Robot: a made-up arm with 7 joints.
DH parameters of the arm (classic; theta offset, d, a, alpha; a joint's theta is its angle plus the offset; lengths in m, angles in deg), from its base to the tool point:
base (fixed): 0 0 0 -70
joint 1: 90 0 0 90
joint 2: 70 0 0 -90
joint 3: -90 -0.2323 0.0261 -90
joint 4: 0 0 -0.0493 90
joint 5: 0 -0.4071 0 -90
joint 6: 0 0 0 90
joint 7: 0 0 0 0
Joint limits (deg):
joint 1: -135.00..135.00
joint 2: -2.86..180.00
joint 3: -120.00..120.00
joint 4: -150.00..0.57
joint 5: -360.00..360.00
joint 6: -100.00..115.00
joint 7: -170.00..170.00
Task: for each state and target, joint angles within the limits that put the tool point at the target. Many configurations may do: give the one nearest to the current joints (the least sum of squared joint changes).
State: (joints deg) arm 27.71 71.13 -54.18 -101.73 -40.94 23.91 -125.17
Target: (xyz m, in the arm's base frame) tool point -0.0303 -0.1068 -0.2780
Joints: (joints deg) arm 38.77 82.51 -65.96 -147.32 -40.94 23.91 -125.17
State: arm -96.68 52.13 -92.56 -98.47 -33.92 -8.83 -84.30
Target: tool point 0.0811 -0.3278 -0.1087
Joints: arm -97.24 35.46 -90.05 -133.70 -33.92 -8.83 -84.30
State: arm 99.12 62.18 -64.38 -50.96 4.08 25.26 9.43
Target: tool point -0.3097 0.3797 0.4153
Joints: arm 134.91 82.29 -74.68 -21.52 4.08 25.26 9.43
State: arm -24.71 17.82 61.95 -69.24 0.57 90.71 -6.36
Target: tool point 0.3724 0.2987 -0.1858
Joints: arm -19.77 -2.86 53.75 -91.39 0.57 90.71 -6.36
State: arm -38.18 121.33 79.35 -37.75 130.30 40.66 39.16
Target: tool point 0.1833 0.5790 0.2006
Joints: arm -54.83 83.41 54.15 -27.00 130.30 40.66 39.16
